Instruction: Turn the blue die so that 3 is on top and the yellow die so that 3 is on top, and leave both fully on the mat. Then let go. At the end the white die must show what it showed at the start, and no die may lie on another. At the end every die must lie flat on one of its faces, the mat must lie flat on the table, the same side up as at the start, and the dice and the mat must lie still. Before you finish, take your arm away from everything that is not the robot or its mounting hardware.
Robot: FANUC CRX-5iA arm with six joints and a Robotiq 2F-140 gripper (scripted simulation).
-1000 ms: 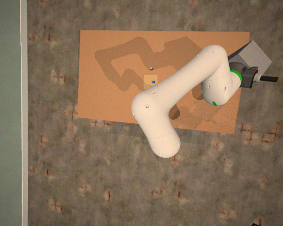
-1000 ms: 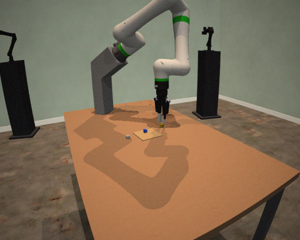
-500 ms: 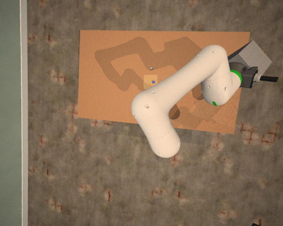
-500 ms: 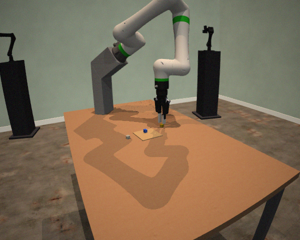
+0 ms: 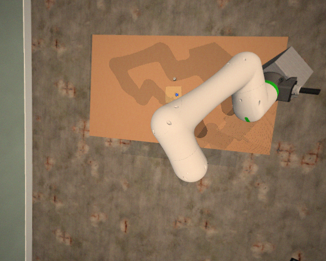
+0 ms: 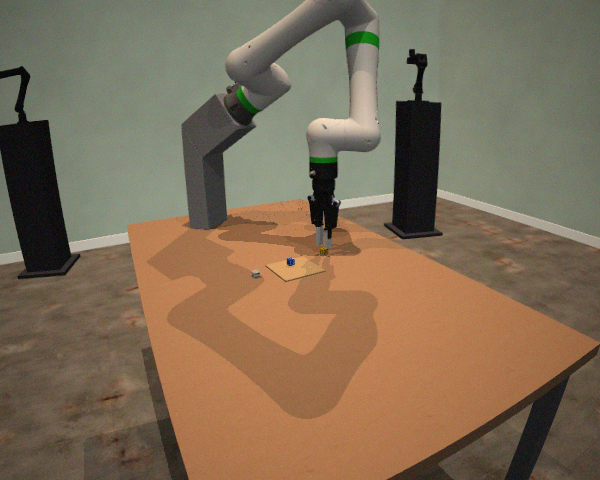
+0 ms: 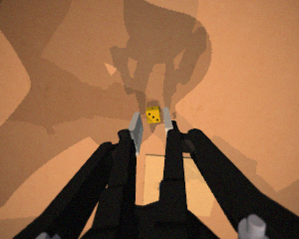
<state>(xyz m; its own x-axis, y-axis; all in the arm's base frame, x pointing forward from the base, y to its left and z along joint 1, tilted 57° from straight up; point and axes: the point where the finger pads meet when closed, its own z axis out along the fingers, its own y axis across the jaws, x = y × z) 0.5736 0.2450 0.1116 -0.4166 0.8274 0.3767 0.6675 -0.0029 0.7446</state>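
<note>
My hand is 50 mm above the yellow die. Round my hand: blue die: 130 mm to the right, 80 mm ahead, 50 mm below; then white die: 250 mm to the right, 140 mm ahead, 50 mm below; then tan mat: 120 mm to the right, 110 mm ahead, 60 mm below.
</note>
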